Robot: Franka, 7 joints.
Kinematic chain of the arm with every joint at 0, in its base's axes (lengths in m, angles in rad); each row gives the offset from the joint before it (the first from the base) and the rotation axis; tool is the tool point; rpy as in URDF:
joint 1: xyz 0 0 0.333 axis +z
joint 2: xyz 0 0 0 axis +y
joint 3: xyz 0 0 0.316 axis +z
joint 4: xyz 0.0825 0 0 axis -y
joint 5: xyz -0.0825 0 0.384 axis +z
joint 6: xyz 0 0 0 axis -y
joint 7: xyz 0.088 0 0 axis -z
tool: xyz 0 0 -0.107 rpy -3.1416 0 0
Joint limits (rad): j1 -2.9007..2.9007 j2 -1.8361..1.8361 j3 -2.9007..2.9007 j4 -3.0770..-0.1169 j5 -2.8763..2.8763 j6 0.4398..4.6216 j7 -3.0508..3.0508
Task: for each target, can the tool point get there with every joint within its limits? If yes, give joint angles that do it. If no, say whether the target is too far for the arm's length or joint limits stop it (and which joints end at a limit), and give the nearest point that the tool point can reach.
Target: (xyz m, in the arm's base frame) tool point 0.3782 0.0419 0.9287
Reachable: yes | joints 0.8064 -0.4537 -0.5675 -1.7058 2.3455 1.5833 -0.4097
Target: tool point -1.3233 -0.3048 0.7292
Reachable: no: too far | nearest point -0.8025 -0.1849 0.5733 | short by 0.557 m
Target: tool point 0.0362 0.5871 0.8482
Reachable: yes | joints 0.5751 0.1158 1.0925 -1.3048 -2.0931 2.1325 -0.7056
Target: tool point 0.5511 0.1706 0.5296
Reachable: yes | joints -0.6959 -0.1184 0.9328 -2.0735 2.4329 2.2341 -2.0518
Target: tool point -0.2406 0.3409 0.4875
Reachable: yes | joints -2.4066 0.5351 -1.5320 -2.3823 1.4923 4.0802 -0.6463
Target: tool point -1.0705 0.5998 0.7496
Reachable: no: too far | nearest point -0.7087 0.3971 0.6088 | short by 0.438 m
